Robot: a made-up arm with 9 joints. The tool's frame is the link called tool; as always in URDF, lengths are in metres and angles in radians. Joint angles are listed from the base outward.
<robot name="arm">
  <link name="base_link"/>
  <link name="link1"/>
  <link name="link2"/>
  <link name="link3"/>
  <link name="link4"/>
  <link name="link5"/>
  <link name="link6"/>
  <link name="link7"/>
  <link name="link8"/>
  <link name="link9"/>
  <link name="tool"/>
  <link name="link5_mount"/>
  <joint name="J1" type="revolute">
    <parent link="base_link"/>
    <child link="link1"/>
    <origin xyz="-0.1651 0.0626 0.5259" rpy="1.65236 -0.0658 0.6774"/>
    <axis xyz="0 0 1"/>
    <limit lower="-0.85" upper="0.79"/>
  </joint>
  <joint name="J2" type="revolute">
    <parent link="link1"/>
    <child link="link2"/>
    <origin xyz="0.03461 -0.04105 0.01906" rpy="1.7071 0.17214 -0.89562"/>
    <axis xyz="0 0 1"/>
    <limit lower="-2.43" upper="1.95"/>
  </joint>
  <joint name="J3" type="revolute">
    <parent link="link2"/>
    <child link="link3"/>
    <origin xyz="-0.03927 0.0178 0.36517" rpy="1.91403 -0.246 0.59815"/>
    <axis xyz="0 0 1"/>
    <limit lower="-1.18" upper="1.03"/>
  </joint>
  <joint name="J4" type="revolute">
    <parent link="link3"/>
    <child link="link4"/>
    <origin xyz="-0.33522 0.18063 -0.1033" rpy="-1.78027 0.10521 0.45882"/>
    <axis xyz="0 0 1"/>
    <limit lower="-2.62" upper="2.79"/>
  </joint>
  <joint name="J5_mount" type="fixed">
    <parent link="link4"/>
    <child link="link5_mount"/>
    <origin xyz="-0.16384 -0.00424 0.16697"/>
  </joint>
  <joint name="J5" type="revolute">
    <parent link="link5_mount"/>
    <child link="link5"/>
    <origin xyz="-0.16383 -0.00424 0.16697" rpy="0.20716 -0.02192 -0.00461"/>
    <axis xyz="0 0 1"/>
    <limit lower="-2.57" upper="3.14"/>
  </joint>
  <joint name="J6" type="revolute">
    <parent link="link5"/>
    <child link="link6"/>
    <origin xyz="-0.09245 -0.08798 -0.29" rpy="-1.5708 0 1.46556"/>
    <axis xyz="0 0 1"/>
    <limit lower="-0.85" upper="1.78"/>
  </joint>
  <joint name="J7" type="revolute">
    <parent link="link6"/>
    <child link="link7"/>
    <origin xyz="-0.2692 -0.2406 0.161" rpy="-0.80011 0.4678 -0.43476"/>
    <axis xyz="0 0 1"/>
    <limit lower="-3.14" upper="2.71"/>
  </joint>
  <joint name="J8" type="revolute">
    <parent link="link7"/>
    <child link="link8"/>
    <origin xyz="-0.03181 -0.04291 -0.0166" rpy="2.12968 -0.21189 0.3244"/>
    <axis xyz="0 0 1"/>
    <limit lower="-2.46" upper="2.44"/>
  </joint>
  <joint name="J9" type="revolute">
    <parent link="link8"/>
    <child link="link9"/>
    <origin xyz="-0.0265 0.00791 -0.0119" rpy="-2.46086 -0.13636 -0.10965"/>
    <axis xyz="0 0 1"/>
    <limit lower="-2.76" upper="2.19"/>
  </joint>
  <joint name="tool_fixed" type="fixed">
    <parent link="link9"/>
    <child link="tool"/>
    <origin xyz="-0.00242 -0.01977 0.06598" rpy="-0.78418 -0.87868 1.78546"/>
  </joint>
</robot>
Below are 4 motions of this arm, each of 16 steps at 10 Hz.
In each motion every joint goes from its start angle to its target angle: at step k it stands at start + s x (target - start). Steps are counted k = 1, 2, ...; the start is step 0. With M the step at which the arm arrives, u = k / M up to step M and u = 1 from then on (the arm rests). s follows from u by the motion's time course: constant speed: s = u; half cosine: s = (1 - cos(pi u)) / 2; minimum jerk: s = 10 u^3 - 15 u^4 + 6 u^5.
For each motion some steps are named. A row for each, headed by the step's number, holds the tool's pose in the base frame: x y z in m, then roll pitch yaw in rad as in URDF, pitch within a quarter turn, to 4 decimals.
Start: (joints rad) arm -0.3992 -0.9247 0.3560 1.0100 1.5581 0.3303 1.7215 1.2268 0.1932
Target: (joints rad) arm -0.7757 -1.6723 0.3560 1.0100 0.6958 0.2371 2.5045 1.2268 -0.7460
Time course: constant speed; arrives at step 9
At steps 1, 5, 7, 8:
1: -0.7273 -0.5331 0.9512 -0.4460 0.1816 2.7020
5: -0.4989 -0.6051 1.0693 -0.4220 -0.6765 2.2422
7: -0.3676 -0.6450 1.0860 0.0631 -0.9558 1.6490
8: -0.3019 -0.6651 1.0819 0.4516 -0.9650 1.2252

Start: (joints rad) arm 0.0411 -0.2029 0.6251 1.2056 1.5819 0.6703 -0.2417 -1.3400 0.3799
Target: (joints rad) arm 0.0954 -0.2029 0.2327 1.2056 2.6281 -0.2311 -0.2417 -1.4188 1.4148
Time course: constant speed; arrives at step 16
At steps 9, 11, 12, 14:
9: -0.8266 -0.3976 0.5485 -1.0057 0.4188 0.7763
11: -0.7958 -0.4434 0.5626 -0.9966 0.4548 0.9320
12: -0.7814 -0.4626 0.5746 -0.9875 0.4858 1.0071
14: -0.7561 -0.4925 0.6068 -0.9538 0.5705 1.1518

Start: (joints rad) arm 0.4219 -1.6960 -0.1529 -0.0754 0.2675 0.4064 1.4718 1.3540 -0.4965
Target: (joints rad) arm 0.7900 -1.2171 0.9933 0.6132 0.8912 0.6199 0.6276 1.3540 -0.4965
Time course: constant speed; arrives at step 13
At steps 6, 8, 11, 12, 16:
6: -0.2808 -0.9317 0.4678 -1.6583 -1.0711 2.4315
8: -0.3382 -0.8535 0.5379 -1.7533 -0.7255 2.3722
11: -0.4060 -0.7339 0.5929 -1.9434 -0.2364 2.2962
12: -0.4205 -0.6965 0.6013 -2.0180 -0.0831 2.2686
16: -0.4301 -0.6612 0.6063 -2.0994 0.0644 2.2385

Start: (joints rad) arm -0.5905 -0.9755 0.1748 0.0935 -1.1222 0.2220 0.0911 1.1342 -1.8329
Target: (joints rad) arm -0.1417 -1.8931 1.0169 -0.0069 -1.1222 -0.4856 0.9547 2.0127 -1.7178
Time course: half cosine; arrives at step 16
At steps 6, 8, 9, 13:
6: 0.5638 -0.7240 0.8541 -1.8471 1.0126 -0.5016
8: 0.7276 -0.5461 0.6101 -1.8306 1.0703 -0.3096
9: 0.7866 -0.4156 0.5097 -1.8022 1.0746 -0.1745
13: 0.8275 0.1240 0.3512 -1.7130 0.9400 0.3222

